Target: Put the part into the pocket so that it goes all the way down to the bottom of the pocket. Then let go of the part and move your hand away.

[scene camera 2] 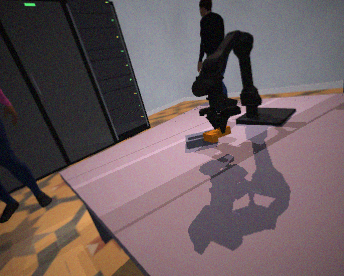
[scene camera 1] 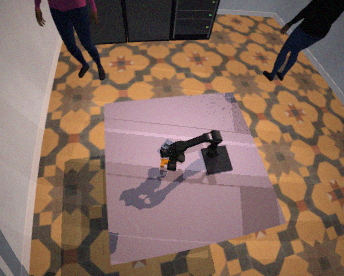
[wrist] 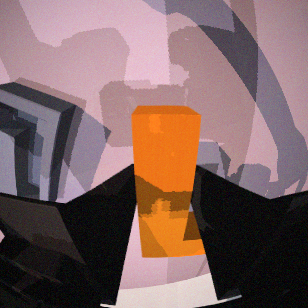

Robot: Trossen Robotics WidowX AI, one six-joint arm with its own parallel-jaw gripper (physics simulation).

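Places are measured from the arm's base along level axes (x ahead, y left, z up), in metres.
Where they show: gripper, fingertip midpoint: [scene camera 2: 220, 132] [scene camera 1: 170, 162] [wrist: 162, 170]; arm's base, link origin: [scene camera 2: 252, 115] [scene camera 1: 211, 153].
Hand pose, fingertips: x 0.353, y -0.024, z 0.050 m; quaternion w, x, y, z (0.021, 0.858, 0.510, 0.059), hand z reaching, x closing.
Things, the pixels of their top centre, and the offset from my fingertips. Level surfaces: height alone.
- orange part, top centre: [wrist: 192, 218] [scene camera 2: 218, 128] [scene camera 1: 168, 163] dx +0.022, dy +0.005, dz +0.026 m
- grey block with the pocket, top centre: [wrist: 15, 161] [scene camera 2: 199, 135] [scene camera 1: 171, 147] dx -0.061, dy -0.135, dz -0.038 m
- pinkish table, surface height: dz -0.074 m
The orange part [scene camera 1: 164, 163] [scene camera 2: 212, 136] [wrist: 167, 150] is a long block with a short foot at its lower right end in the wrist view. My gripper [scene camera 1: 167, 160] [scene camera 2: 221, 130] [wrist: 162, 170] is shut on it and holds it above the table, outside the pocket. The grey block with the pocket [scene camera 1: 166, 144] [scene camera 2: 194, 143] [wrist: 49, 131] sits on the table. In the wrist view it lies left of the part, apart from it and cut off by the left edge. Part of the pocket's outline is hidden there. In scene camera 2 the part overlaps the block's right end.
The arm's black base plate [scene camera 1: 217, 160] [scene camera 2: 266, 116] stands on the pinkish table [scene camera 1: 200, 220] [scene camera 2: 150, 185]. Dark arm shadows lie across the table. Dark cabinets [scene camera 1: 149, 20] [scene camera 2: 55, 75] and two standing people are beyond the table on the patterned floor.
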